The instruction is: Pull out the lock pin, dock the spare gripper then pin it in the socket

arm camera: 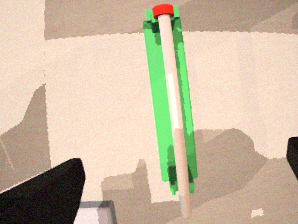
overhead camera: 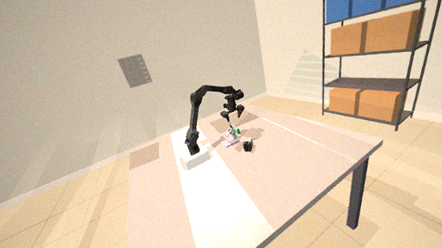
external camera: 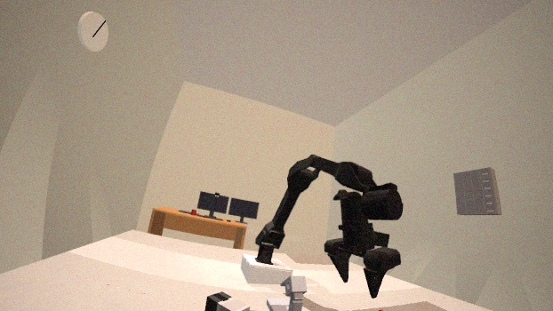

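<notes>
Right now my gripper tip is 26 cm to the left of the spare gripper, 8 cm above it and 3 cm past it. From my gripper tip the other things lie so: green part (8 cm below, 2 cm to the left); then mount (11 cm to the right, 10 cm behind, 6 cm below).
</notes>
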